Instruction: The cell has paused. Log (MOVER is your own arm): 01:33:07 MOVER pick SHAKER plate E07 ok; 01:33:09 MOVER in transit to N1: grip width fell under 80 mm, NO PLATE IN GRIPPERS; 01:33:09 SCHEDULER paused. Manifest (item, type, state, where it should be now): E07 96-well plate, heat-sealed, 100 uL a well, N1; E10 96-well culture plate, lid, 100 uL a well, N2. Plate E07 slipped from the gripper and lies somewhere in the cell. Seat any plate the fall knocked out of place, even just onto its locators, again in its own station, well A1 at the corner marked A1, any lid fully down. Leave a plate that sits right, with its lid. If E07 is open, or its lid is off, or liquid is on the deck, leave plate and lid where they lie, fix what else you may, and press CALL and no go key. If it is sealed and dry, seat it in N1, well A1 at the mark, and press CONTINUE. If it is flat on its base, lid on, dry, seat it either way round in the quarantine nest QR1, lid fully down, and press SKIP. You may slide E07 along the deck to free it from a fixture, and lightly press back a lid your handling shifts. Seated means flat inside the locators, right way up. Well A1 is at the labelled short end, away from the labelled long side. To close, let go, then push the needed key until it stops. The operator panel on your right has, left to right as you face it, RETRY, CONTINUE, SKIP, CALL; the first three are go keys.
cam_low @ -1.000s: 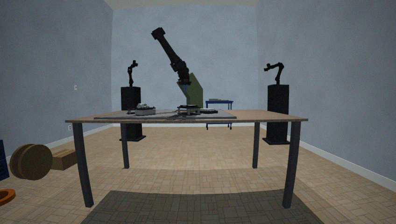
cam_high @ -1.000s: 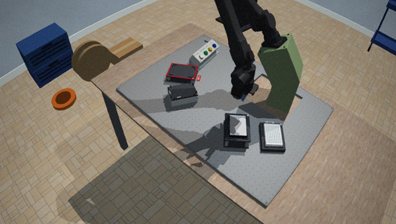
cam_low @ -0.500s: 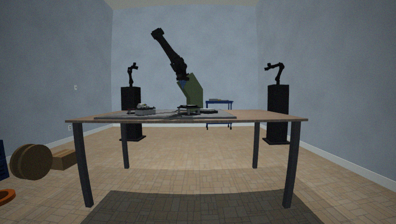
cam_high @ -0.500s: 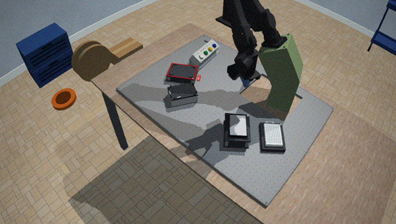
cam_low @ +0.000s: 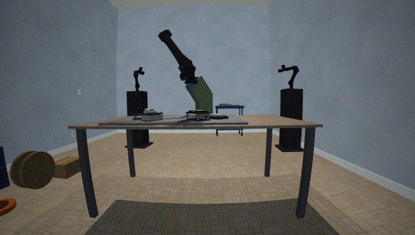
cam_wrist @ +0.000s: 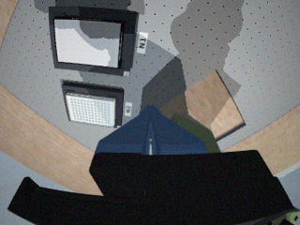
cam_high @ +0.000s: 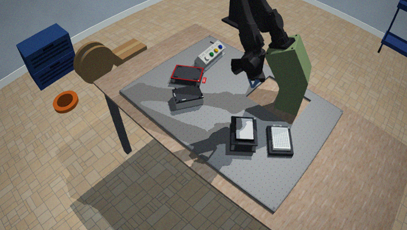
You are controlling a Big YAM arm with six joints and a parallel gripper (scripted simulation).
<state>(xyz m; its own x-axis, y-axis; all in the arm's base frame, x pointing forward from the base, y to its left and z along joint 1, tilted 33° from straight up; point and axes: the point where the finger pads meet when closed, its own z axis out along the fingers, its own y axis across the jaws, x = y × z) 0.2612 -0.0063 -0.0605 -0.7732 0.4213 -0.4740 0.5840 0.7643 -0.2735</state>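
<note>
Now: hand 190 mm past the green continue key, 450 mm to the left of it and 160 mm above it. Round my hand: grey retry key (140 mm behind, 440 mm to the right, 160 mm below); then yellow skip key (230 mm behind, 460 mm to the right, 160 mm below); then plate E07 (100 mm ahead, 70 mm to the left, 160 mm below).
</note>
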